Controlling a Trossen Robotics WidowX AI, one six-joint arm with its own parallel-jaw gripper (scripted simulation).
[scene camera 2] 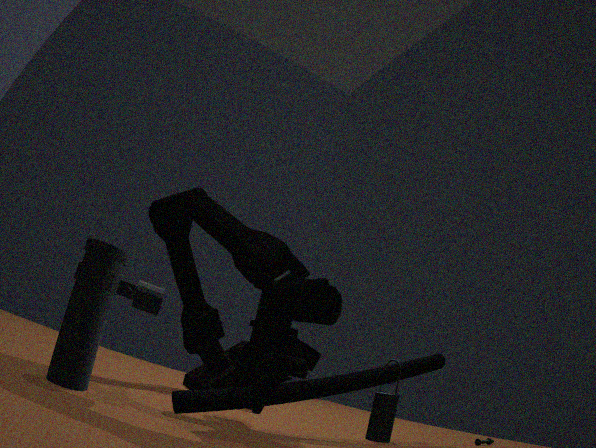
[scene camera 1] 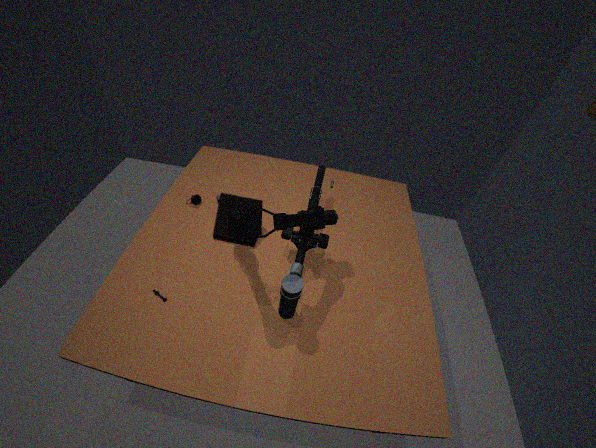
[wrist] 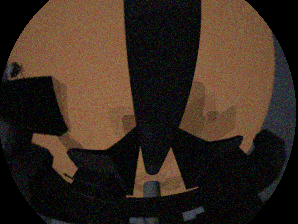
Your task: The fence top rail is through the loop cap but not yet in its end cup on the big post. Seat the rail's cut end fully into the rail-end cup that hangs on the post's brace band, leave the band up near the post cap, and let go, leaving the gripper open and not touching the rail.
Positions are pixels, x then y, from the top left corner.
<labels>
gripper: holds a dark top rail (scene camera 2: 290,392)
</labels>
